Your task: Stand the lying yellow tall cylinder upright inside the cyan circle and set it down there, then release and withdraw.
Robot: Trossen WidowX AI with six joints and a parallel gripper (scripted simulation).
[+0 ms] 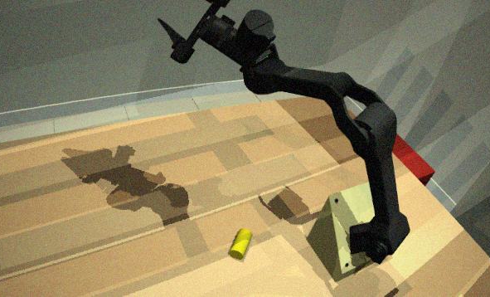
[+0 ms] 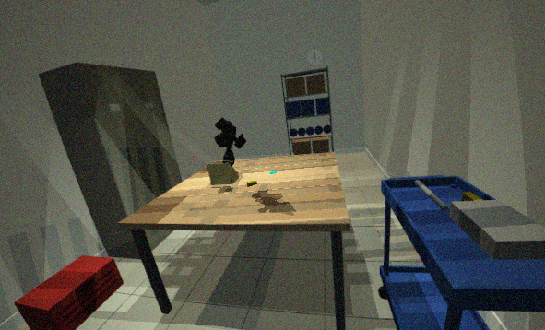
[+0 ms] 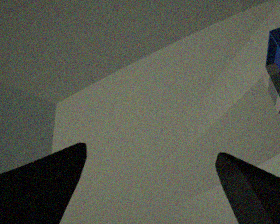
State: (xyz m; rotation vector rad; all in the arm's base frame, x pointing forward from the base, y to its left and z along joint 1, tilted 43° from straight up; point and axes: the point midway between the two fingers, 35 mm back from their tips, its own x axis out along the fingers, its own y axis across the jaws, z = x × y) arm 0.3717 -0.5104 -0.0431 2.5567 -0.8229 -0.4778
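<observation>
Right now my gripper tip is 12 cm past the yellow cylinder, 32 cm to the right of it and 43 cm above it. From my gripper tip the other things lie so: cyan circle (5 cm behind, 58 cm to the left, 45 cm below).
</observation>
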